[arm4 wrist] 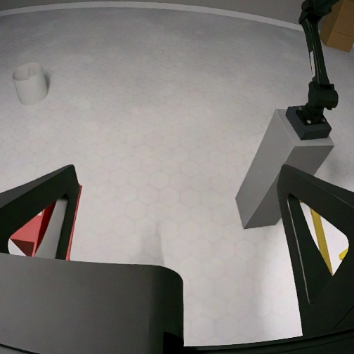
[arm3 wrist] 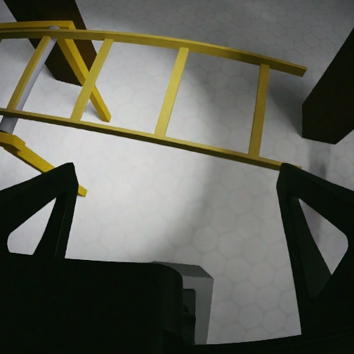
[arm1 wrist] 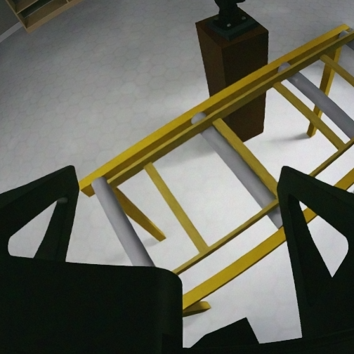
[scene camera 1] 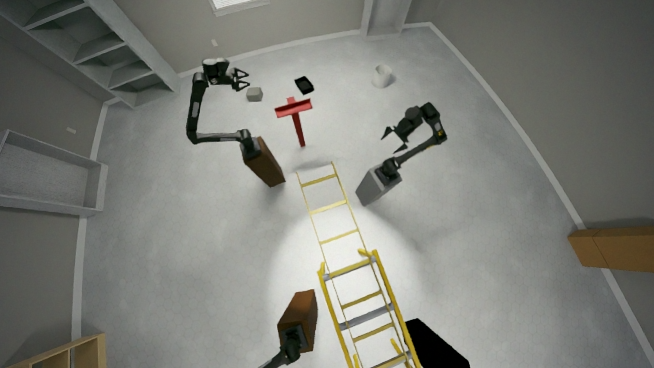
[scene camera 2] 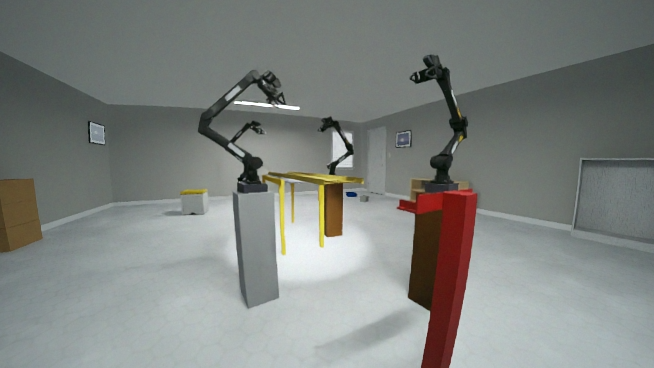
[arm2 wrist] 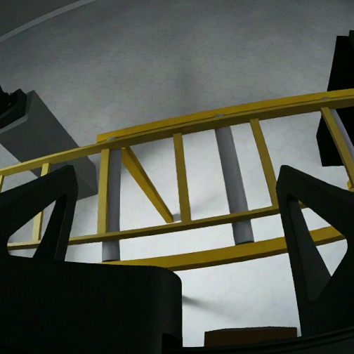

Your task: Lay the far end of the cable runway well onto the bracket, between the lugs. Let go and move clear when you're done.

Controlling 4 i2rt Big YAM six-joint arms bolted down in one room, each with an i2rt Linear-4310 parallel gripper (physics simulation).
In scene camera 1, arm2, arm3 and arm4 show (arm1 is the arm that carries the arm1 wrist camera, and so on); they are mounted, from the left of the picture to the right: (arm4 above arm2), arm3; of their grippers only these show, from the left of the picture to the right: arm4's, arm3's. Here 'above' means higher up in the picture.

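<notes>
The yellow ladder-like cable runway point(arm1 wrist: 175, 207) point(arm2 wrist: 181, 175) point(arm3 wrist: 171, 92) point(scene camera 1: 328, 206) lies along a yellow stand with grey rollers point(arm1 wrist: 240, 167) point(arm2 wrist: 231, 175) point(scene camera 1: 367, 316). Its far end sticks out past the stand, apart from the red bracket point(arm4 wrist: 32, 234) point(scene camera 1: 294, 108) point(scene camera 2: 427, 202) on its post. The lugs cannot be made out clearly. Arm1's gripper point(arm1 wrist: 178, 172) and arm2's gripper point(arm2 wrist: 178, 172) are open above the runway. Arm3's gripper point(arm3 wrist: 178, 171) point(scene camera 1: 391, 144) is open, right of the runway in scene camera 1. Arm4's gripper point(arm4 wrist: 178, 171) point(scene camera 1: 248, 80) is open, left of the bracket.
In scene camera 1, arm4's brown pedestal point(scene camera 1: 265, 162) and arm3's grey pedestal point(scene camera 1: 376, 186) flank the runway's far end. A white bin point(scene camera 1: 382, 77), a black tray point(scene camera 1: 304, 85) and a grey block point(scene camera 1: 254, 94) are on the floor near the bracket.
</notes>
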